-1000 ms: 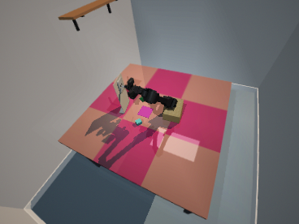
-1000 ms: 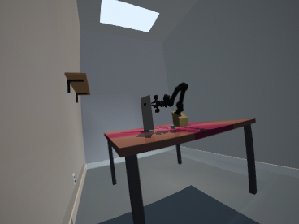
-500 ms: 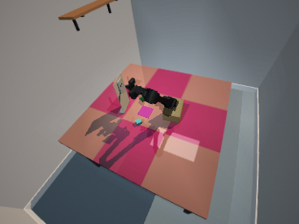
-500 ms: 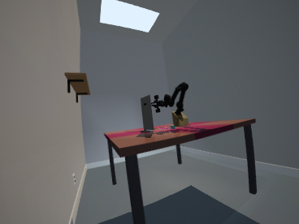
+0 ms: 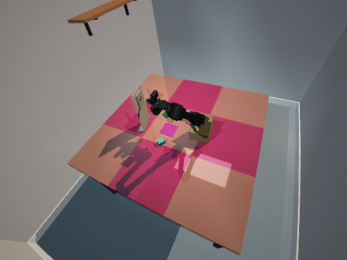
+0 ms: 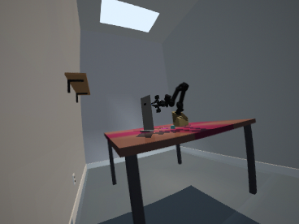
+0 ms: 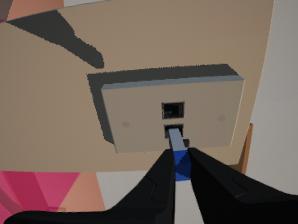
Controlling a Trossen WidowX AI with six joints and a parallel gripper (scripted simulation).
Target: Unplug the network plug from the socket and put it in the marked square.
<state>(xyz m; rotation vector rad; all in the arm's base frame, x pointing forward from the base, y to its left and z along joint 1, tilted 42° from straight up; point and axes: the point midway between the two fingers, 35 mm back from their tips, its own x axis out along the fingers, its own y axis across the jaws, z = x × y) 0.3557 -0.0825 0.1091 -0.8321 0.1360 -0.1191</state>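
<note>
Right now the pale panel is 110 mm below my gripper tip and 70 mm ahead of it. From my gripper tip the other things lie so: grey network plug (right at my gripper tip).
</note>
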